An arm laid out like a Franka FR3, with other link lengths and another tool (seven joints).
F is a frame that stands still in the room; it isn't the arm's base.
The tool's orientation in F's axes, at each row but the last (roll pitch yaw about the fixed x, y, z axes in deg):
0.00 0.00 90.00
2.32 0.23 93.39
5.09 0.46 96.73
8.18 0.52 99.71
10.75 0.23 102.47
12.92 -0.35 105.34
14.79 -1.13 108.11
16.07 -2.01 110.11
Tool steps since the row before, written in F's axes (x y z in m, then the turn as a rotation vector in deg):
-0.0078 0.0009 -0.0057 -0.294 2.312 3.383
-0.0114 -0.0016 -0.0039 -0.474 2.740 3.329
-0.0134 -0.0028 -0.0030 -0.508 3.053 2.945
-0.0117 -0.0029 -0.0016 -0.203 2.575 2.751
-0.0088 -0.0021 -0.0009 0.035 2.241 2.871
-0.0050 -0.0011 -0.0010 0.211 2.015 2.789
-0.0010 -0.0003 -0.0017 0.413 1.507 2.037
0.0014 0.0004 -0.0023 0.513 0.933 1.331
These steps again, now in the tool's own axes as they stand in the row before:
0.0009 0.0078 -0.0057 2.312 0.294 3.383
-0.0009 0.0113 -0.0044 2.750 0.446 3.325
-0.0012 0.0133 -0.0042 3.068 0.410 2.945
-0.0009 0.0117 -0.0033 2.547 0.163 2.779
-0.0001 0.0087 -0.0026 2.169 0.028 2.926
0.0003 0.0048 -0.0021 1.904 -0.097 2.872
0.0000 0.0006 -0.0019 1.344 -0.319 2.164
-0.0002 -0.0020 -0.0018 0.746 -0.410 1.477

